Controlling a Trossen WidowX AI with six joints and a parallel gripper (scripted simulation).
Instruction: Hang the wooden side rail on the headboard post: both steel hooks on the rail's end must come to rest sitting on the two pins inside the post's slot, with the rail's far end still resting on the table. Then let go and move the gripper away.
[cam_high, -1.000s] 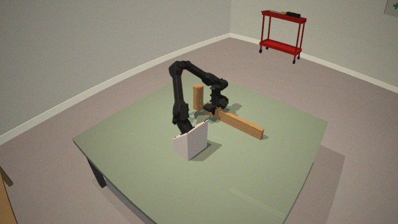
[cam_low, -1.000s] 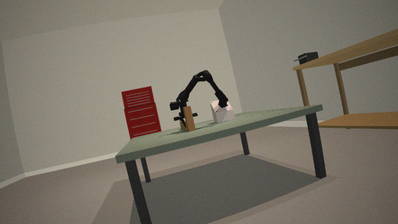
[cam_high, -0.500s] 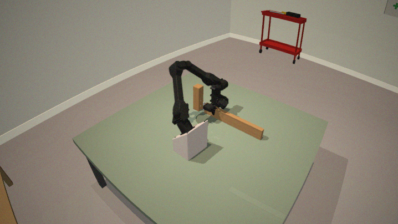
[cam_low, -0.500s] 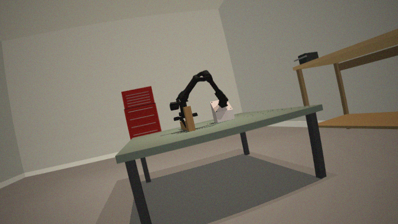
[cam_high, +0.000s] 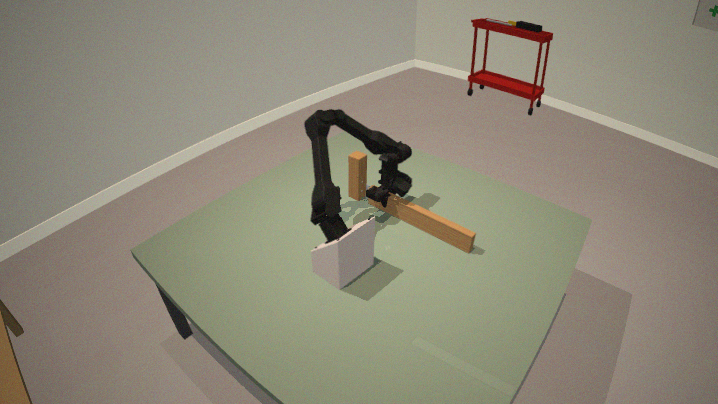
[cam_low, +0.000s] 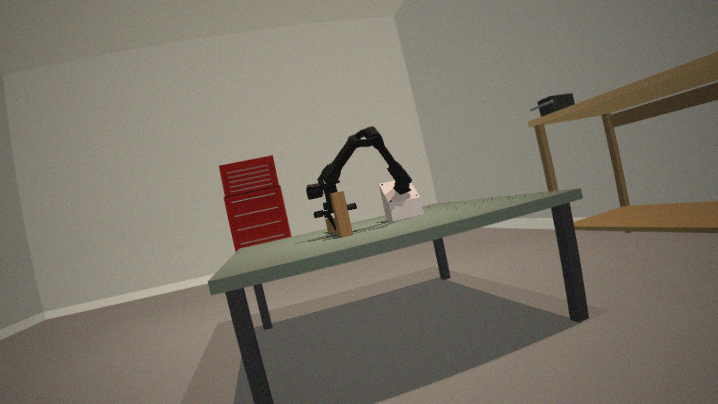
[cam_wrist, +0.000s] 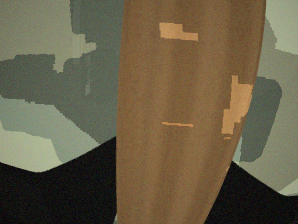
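The wooden headboard post is 140 mm to the left of my gripper tip, 60 mm above it and 20 mm ahead of it.
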